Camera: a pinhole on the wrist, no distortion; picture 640 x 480 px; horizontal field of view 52.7 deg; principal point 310.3 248.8 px. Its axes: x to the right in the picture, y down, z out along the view. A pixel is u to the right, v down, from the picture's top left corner.
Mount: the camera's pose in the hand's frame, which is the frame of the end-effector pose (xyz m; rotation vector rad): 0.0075 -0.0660 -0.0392 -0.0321 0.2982 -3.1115
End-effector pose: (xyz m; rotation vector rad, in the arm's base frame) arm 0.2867 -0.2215 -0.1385 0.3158 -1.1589 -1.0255
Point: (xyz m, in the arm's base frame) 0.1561 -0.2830 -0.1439
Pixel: 165 299
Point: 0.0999 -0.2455 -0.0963
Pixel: 228 162
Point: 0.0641 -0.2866 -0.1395
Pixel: 221 362
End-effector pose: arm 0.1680 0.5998 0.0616 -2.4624 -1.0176 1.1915
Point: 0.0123 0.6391 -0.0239
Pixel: 312 122
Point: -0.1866 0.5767 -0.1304
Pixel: 414 124
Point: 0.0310 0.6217 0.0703
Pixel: 596 223
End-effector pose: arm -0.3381 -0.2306 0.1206 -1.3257 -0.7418 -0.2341
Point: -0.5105 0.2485 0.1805
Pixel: 299 66
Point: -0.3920 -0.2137 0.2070
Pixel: 257 346
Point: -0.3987 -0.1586 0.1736
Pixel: 336 76
